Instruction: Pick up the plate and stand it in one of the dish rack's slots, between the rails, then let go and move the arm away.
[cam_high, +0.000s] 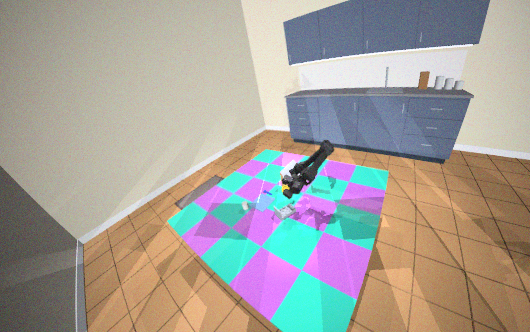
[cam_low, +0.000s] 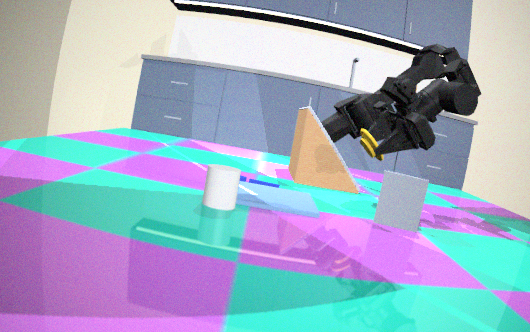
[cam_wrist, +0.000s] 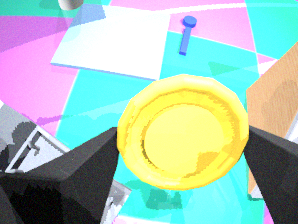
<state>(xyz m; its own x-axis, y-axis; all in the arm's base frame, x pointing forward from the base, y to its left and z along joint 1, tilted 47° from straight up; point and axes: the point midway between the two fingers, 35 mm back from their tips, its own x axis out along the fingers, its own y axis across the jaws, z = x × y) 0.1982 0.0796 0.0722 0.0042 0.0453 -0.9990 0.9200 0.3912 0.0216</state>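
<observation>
Right now the grey dish rack is 90 mm ahead of my gripper tip, 60 mm to the left of it and 80 mm below it. From my gripper tip the other things lie so: yellow plate: 10 mm above; then blue spoon: 10 mm ahead, 200 mm to the right, 100 mm below; then pale blue mat: 110 mm ahead, 140 mm to the right, 100 mm below.
</observation>
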